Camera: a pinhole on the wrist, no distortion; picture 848 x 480 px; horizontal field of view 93.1 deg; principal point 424.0 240.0 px. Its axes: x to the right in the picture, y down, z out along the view. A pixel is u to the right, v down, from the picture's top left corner.
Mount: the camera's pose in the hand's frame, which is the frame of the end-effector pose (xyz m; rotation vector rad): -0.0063 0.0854 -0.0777 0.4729 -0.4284 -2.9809
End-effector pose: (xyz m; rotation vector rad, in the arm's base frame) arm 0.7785 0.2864 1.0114 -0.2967 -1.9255 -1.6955
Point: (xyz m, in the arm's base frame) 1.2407 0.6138 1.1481
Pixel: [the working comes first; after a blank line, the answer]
In the camera's frame: 0.2232 -0.2483 0.4435

626 15
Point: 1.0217 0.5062 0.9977
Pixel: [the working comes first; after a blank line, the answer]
In the camera's frame: 0.1553 -0.0083 0.3022

630 229
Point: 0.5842 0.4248 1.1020
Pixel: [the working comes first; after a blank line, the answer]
In the camera's frame: -0.2418 0.1619 0.1530

outside the picture
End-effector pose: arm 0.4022 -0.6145 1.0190 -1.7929 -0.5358 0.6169
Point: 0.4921 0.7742 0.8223
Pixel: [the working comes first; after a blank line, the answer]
In the camera's frame: -1.2005 0.6324 0.5906

outside the picture
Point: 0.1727 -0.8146 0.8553
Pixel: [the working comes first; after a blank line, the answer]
In the camera's frame: 0.2056 -0.0880 0.2282

786 85
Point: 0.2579 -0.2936 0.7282
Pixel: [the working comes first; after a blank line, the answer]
In the camera's frame: -0.2844 0.0551 0.4134

148 294
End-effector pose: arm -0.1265 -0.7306 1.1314 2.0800 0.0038 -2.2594
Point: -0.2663 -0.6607 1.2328
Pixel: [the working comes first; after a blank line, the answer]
In the camera's frame: 0.0392 0.2110 0.1888

outside the picture
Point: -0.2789 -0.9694 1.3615
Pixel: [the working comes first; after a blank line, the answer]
In the camera's frame: 0.0917 -0.0826 0.3407

532 143
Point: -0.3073 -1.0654 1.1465
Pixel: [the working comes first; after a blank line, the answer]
In the camera's frame: -0.1336 -0.1485 0.3065

249 45
